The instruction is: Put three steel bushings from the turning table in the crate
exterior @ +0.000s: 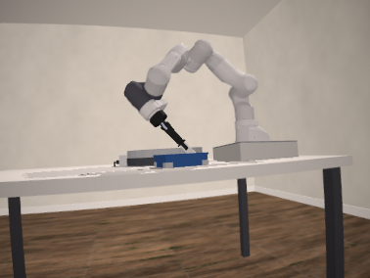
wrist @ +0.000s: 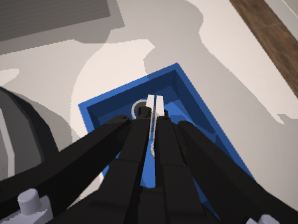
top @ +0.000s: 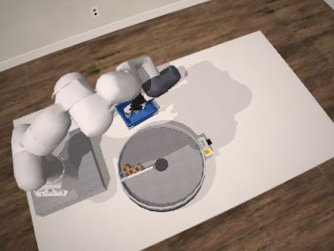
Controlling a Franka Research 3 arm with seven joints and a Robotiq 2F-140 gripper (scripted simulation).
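Now: hand 4 cm above the crate, 3 cm short of it and 1 cm to the right of it. The rest, counted from my hand: round grey turning table: 34 cm to the right, 10 cm ahead, 1 cm below.
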